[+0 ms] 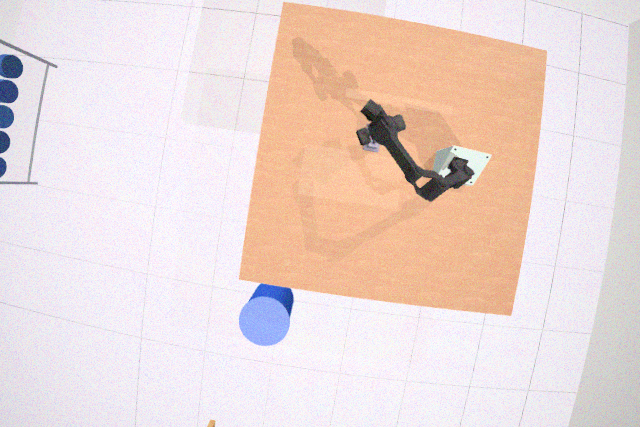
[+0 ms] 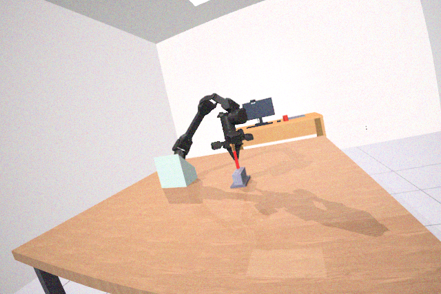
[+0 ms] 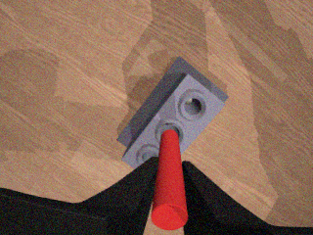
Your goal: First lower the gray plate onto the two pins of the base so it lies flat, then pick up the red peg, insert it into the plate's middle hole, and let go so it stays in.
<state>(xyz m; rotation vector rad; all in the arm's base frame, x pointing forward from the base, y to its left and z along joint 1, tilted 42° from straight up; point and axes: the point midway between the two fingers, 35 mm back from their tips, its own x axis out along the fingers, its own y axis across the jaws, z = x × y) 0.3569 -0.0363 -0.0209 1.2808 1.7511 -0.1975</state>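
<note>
The gray plate is 60 mm below my gripper tip. The rest, counted from my gripper tip: red peg right at my gripper tip.
</note>
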